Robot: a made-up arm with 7 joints. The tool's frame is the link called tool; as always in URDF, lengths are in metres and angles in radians. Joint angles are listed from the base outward. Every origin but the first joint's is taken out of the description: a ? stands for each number. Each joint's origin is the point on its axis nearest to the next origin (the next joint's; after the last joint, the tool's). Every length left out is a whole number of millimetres.
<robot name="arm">
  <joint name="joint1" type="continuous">
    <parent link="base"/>
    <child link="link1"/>
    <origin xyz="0 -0.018 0.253" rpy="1.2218 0 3.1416"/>
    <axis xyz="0 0 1"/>
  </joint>
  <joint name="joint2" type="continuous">
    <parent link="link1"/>
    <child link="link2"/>
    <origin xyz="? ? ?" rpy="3.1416 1.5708 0"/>
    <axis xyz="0 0 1"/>
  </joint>
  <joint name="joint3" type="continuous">
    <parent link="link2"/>
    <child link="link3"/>
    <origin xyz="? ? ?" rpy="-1.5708 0 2.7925"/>
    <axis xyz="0 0 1"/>
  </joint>
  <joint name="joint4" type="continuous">
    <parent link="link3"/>
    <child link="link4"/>
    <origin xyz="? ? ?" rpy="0 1.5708 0"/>
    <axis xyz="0 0 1"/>
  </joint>
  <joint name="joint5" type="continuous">
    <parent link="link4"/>
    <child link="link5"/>
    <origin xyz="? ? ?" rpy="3.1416 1.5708 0"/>
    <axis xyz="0 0 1"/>
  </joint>
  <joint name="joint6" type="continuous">
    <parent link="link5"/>
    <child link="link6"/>
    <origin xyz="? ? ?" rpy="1.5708 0 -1.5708"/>
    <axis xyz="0 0 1"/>
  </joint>
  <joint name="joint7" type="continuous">
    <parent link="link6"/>
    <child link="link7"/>
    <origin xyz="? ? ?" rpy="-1.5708 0 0"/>
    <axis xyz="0 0 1"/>
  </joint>
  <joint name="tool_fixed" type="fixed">
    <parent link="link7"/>
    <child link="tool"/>
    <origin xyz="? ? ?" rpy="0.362 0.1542 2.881"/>
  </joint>
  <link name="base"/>
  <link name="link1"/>
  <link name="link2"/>
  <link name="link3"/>
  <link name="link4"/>
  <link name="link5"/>
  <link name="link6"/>
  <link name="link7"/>
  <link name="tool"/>
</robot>
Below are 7 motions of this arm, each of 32 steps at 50 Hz.
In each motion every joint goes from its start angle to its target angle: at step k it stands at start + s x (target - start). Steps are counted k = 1, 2, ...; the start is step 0. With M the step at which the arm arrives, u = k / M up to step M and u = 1 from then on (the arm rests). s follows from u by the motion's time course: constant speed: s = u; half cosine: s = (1 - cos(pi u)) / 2; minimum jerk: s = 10 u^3 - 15 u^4 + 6 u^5.
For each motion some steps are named. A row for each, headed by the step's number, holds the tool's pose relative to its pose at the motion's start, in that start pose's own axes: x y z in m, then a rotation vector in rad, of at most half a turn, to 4 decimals.
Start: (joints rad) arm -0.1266 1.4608 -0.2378 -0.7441 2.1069 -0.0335 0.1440
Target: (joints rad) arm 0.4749 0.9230 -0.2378 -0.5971 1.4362 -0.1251 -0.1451
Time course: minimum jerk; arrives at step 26
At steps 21, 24, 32:
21: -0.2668 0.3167 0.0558 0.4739 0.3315 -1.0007
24: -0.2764 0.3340 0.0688 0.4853 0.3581 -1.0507
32: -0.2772 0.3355 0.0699 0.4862 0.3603 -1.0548

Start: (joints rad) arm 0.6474 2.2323 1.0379 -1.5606 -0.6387 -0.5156 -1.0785
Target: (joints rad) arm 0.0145 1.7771 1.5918 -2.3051 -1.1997 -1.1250 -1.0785
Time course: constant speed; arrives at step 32
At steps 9, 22, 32:
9: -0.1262 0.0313 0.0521 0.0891 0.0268 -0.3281
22: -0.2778 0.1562 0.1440 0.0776 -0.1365 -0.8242
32: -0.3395 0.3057 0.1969 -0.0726 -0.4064 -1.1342

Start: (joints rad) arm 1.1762 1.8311 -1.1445 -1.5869 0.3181 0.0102 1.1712
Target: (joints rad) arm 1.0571 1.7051 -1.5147 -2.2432 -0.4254 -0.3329 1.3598
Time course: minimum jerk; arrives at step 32
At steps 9, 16, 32:
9: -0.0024 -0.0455 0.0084 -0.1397 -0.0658 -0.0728
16: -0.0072 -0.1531 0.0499 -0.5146 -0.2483 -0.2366
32: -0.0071 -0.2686 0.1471 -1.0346 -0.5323 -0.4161

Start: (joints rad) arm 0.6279 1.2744 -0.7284 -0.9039 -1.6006 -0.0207 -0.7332
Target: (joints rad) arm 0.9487 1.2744 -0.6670 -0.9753 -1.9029 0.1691 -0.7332
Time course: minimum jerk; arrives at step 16
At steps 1, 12, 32:
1: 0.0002 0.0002 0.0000 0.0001 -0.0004 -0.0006
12: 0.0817 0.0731 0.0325 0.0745 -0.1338 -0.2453
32: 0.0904 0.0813 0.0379 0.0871 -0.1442 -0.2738

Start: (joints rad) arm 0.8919 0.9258 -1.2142 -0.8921 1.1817 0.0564 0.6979
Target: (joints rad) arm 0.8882 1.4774 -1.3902 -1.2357 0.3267 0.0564 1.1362
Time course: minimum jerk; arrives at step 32
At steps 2, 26, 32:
2: 0.0000 0.0003 0.0001 0.0007 -0.0005 -0.0013
26: -0.0121 0.1182 0.0628 0.3023 -0.1371 -0.5385
32: -0.0139 0.1244 0.0667 0.3163 -0.1392 -0.5650

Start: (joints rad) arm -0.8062 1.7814 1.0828 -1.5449 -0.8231 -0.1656 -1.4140
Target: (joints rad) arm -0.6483 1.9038 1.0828 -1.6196 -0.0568 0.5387 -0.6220
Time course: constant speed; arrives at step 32
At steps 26, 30, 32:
26: -0.0422 0.0545 -0.0859 -0.5793 0.3678 1.0554
30: -0.0494 0.0623 -0.0982 -0.6810 0.4022 1.2130
32: -0.0530 0.0661 -0.1043 -0.7344 0.4166 1.2899

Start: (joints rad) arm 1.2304 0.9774 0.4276 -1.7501 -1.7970 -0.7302 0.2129
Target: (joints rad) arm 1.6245 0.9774 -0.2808 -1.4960 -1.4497 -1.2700 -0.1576
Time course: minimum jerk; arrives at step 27
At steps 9, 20, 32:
9: 0.0746 -0.0293 -0.0170 0.0254 -0.2938 0.1519
20: 0.3457 -0.0642 0.0423 0.2342 -1.0953 0.7600
32: 0.3892 -0.0584 0.0691 0.2856 -1.1974 0.8836

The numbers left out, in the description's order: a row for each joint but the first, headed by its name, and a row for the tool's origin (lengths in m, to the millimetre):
joint2: 0.06 -0.025 0
joint3: 0.046 0.185 0
joint4: 0.04 0 0
joint5: 0.45 0.08 0
joint6: 0.01 0 0
joint7: -0.02 0.04 0
tool: 0 0 0

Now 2 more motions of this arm.
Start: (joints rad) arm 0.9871 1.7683 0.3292 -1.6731 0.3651 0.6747 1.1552
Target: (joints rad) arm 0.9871 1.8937 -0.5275 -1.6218 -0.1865 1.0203 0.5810
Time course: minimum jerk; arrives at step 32
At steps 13, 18, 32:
13: -0.1054 -0.0572 -0.0266 0.1702 0.0041 -0.5291
18: -0.2113 -0.0788 -0.0391 0.2863 -0.0212 -1.0016
32: -0.3572 -0.0616 -0.0384 0.3972 -0.1013 -1.6320

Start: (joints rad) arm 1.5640 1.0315 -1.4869 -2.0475 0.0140 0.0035 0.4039
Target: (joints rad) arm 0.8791 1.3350 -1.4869 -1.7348 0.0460 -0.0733 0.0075
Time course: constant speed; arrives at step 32
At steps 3, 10, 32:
3: -0.0181 0.0237 -0.0041 0.0353 0.0077 -0.1037
10: -0.0525 0.0882 -0.0097 0.1238 0.0284 -0.3423
32: -0.0723 0.3385 0.0268 0.4586 0.1347 -1.0473

